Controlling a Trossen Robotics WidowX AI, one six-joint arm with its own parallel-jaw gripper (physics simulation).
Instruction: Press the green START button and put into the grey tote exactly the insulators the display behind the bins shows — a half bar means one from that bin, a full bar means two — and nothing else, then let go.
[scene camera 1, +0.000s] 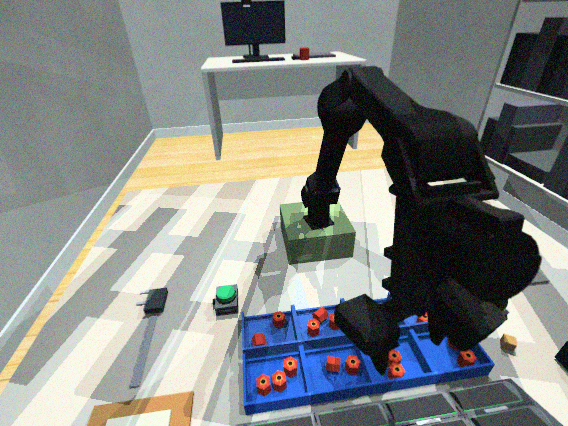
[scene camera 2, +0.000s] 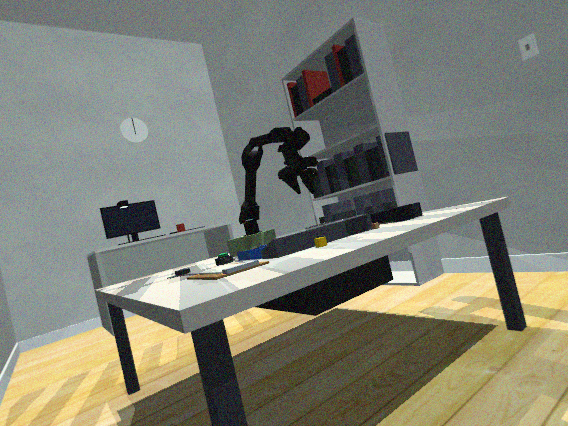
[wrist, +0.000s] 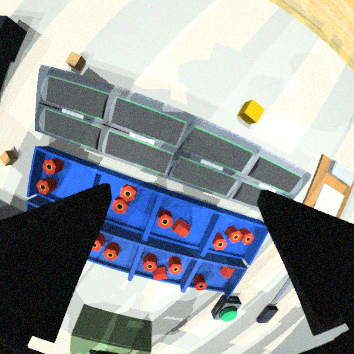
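Pixels of known places: gripper, fingertip midpoint: (scene camera 1: 408, 357) (scene camera 2: 306, 193) (wrist: 187, 194); arm's base, origin of the base link: (scene camera 1: 318, 220) (scene camera 2: 252, 234).
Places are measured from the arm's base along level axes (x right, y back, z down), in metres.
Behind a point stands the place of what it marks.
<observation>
The green START button (scene camera 1: 226, 294) {x 0.278, y -0.127, z 0.044 m} (scene camera 2: 224, 255) {x 0.285, y -0.136, z 0.052 m} (wrist: 228, 314) {x 0.274, y -0.126, z 0.044 m} sits on a black base beside the blue bins (scene camera 1: 327, 398) {x 0.160, y -0.386, z 0.071 m} (scene camera 2: 251, 253) (wrist: 151, 220) {x 0.073, y -0.353, z 0.050 m}. Red insulators, such as one insulator (scene camera 1: 353, 364) {x 0.096, y -0.358, z 0.054 m} (wrist: 165, 221) {x 0.096, y -0.353, z 0.054 m}, lie in the bins, some upright and some on their sides. My gripper (scene camera 1: 410, 352) {x 0.089, y -0.448, z -0.104 m} (scene camera 2: 307, 190) {x 0.089, y -0.448, z -0.104 m} (wrist: 187, 194) {x 0.089, y -0.448, z -0.104 m} is open and empty above the bins. The display (scene camera 1: 425, 406) (scene camera 2: 320, 236) (wrist: 149, 117) has dark panels; I can make out no bars. The grey tote (wrist: 7, 209) {x -0.212, y -0.314, z 0.066 m} shows partly at the wrist view's left edge; the arm mostly hides it in scene camera 1.
A green block (scene camera 1: 320, 246) {x 0.023, y -0.064, z 0.034 m} (wrist: 112, 327) {x 0.013, y -0.065, z 0.043 m} stands under the arm base. A caliper-like tool (scene camera 1: 155, 300) {x 0.432, y -0.067, z 0.065 m} (wrist: 267, 313) {x 0.422, y -0.075, z 0.064 m} lies beside the button. A wooden frame (scene camera 1: 185, 407) {x 0.386, y -0.315, z 0.078 m} (wrist: 314, 186) {x 0.414, y -0.447, z 0.078 m}, a yellow cube (scene camera 2: 320, 242) {x 0.223, y -0.565, z 0.070 m} (wrist: 251, 111) {x 0.204, y -0.552, z 0.056 m} and small tan cubes (scene camera 1: 508, 343) (wrist: 76, 61) lie around the display and bins.
</observation>
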